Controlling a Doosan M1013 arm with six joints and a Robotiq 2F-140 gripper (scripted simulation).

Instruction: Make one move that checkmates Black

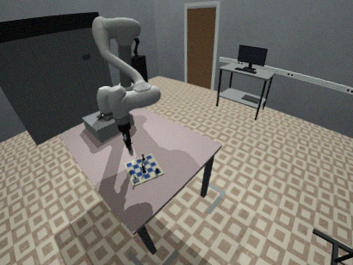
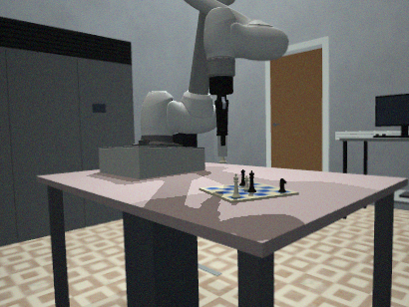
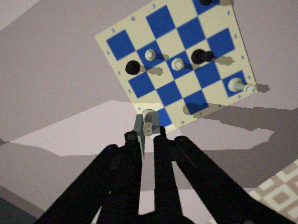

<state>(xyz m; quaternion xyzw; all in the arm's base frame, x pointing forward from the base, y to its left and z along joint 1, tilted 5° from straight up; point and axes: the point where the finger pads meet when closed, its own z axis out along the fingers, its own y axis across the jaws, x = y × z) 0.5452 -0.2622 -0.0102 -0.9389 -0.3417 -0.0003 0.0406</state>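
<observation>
Right now the tall white piece is 11 cm to the right of my hand, 11 cm ahead of it and 10 cm below it. From my hand the other things lie so: blue-and-cream chessboard 14 cm below, 9 cm ahead, 1 cm to the right; white pawn 12 cm below, 7 cm ahead, 4 cm to the left; white chess piece 3 cm below.
</observation>
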